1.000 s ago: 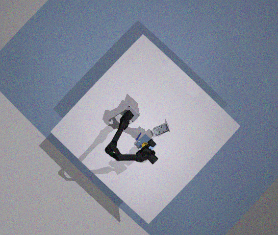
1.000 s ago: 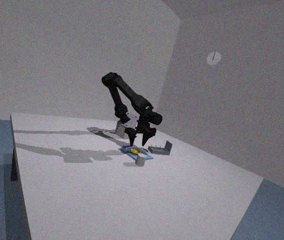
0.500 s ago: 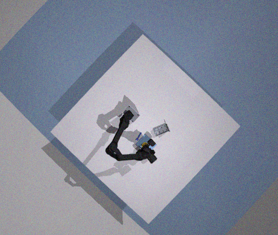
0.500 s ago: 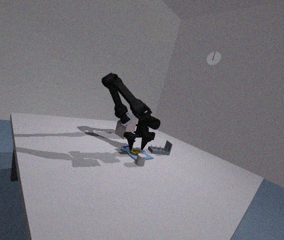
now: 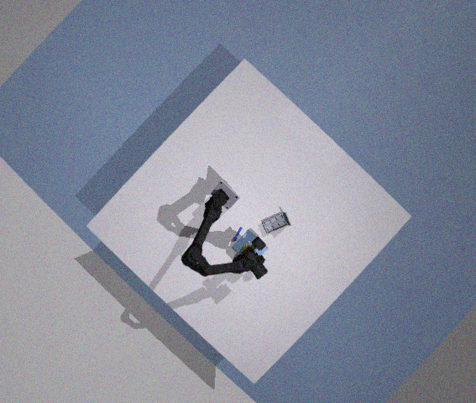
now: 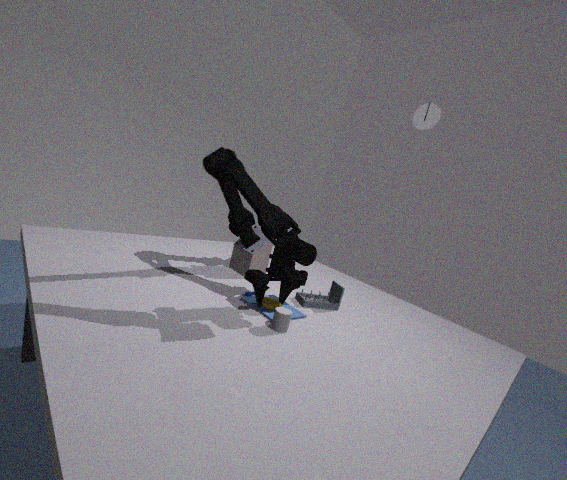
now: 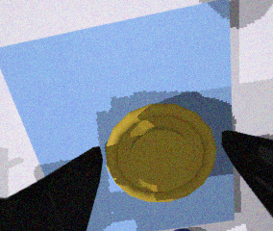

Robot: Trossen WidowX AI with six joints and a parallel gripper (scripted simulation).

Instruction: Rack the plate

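Now: gripper tip 2 cm to the right of the light blue mat and 1 cm above it. The rest, counted from my gripper tip: yellow plate (1 cm above); then grey dish rack (21 cm to the left, 2 cm behind, 1 cm above); then blue spoon (10 cm behind, 1 cm below).
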